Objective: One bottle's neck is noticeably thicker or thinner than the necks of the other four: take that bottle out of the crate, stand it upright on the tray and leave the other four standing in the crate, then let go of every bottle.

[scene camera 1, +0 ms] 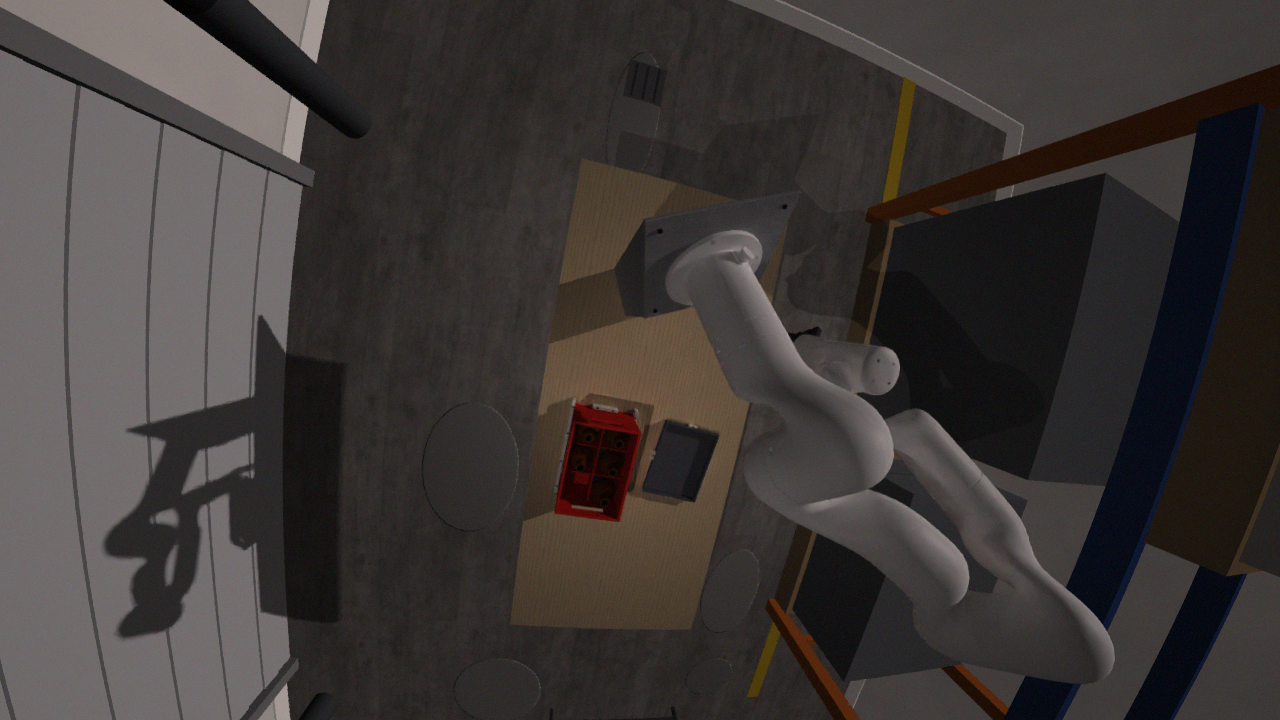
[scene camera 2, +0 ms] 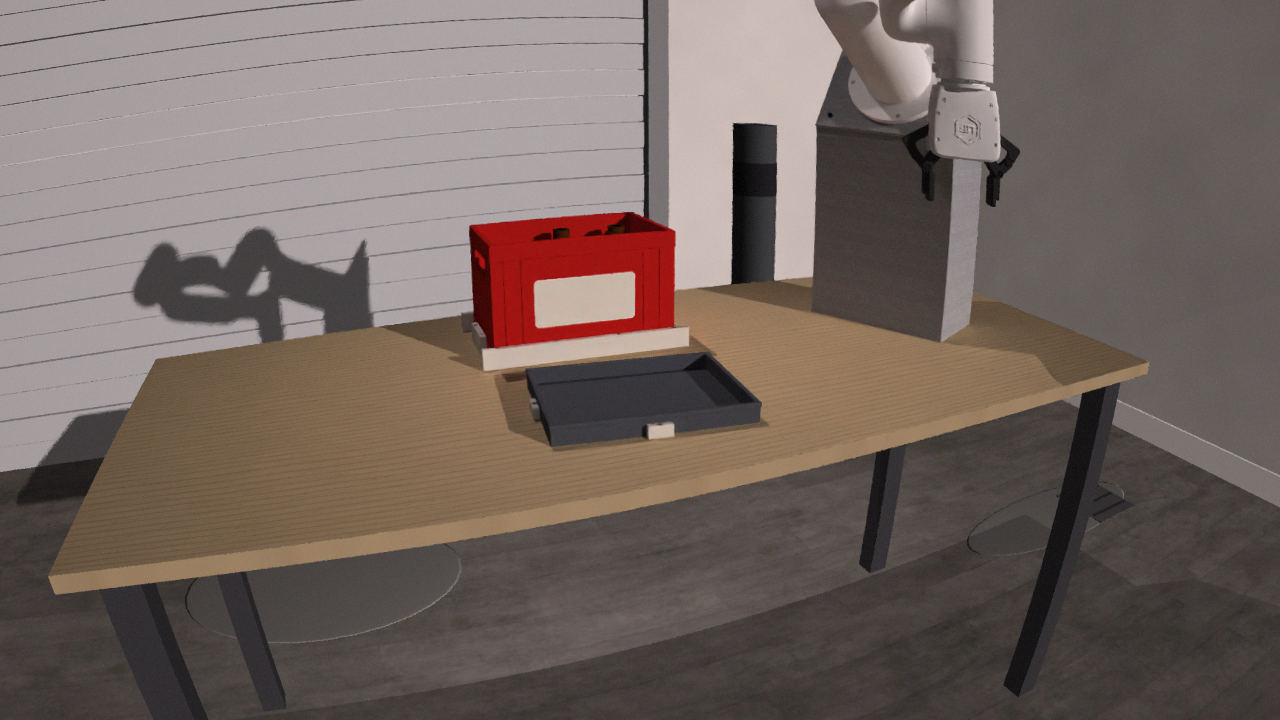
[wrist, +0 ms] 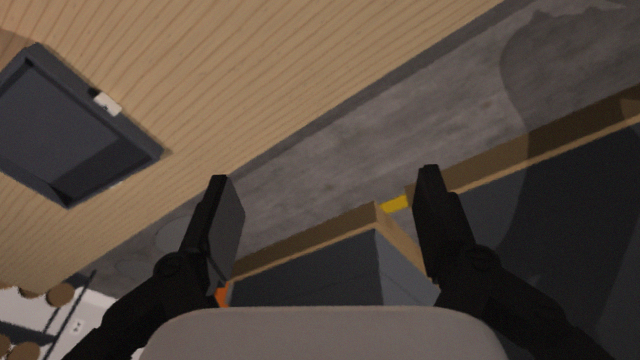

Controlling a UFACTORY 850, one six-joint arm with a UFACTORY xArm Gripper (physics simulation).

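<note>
The red crate (scene camera 1: 604, 417) (scene camera 2: 514, 295) stands on the table. Several brown bottles stand in its compartments in scene camera 1, among them one bottle (scene camera 1: 618, 440) at a corner and another bottle (scene camera 1: 604, 495) near the opposite end. Two bottle tops show over the rim in scene camera 2, one of them a dark top (scene camera 2: 561, 233). Neck thicknesses are too small and dark to compare. The dark grey tray (scene camera 1: 682, 461) (scene camera 2: 617, 394) (wrist: 60, 125) lies beside the crate, with no bottle on it. My gripper (scene camera 2: 960, 200) (wrist: 324, 190) is open and empty, pointing down, high and far from crate and tray.
The wooden table (scene camera 1: 617, 573) (scene camera 2: 313, 447) (wrist: 240, 75) carries the arm's grey pedestal (scene camera 2: 881, 223). White strips edge the crate's base, including a front strip (scene camera 2: 586, 347). A rack with an orange beam (scene camera 1: 1056, 147) and large dark boxes (scene camera 1: 984, 340) stands beyond the table edge, on the arm's side.
</note>
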